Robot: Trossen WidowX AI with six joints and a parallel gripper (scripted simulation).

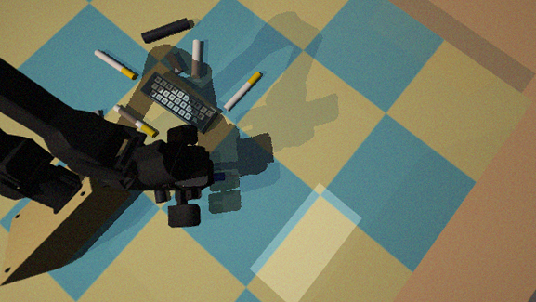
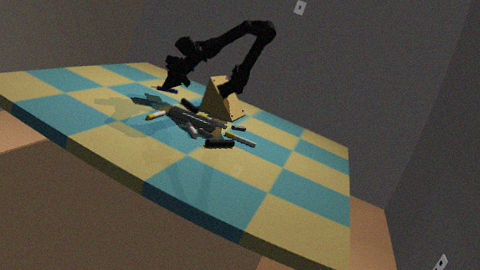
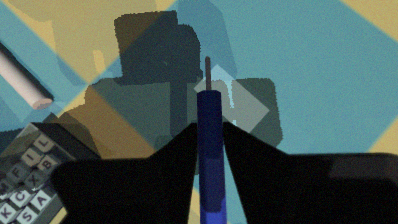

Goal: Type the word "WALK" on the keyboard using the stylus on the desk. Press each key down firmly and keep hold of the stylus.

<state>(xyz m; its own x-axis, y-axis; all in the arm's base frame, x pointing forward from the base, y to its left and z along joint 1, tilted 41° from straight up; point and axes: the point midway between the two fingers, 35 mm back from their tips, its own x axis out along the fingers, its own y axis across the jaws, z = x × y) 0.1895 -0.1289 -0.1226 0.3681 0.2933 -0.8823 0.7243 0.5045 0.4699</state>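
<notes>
The stylus lies 1 cm to the right of my gripper tip and 1 cm ahead of it. Also, from my gripper tip: small grey block 34 cm to the left, 8 cm behind, 5 cm below; then white cylinder 23 cm to the left, 19 cm ahead, 4 cm below.
</notes>
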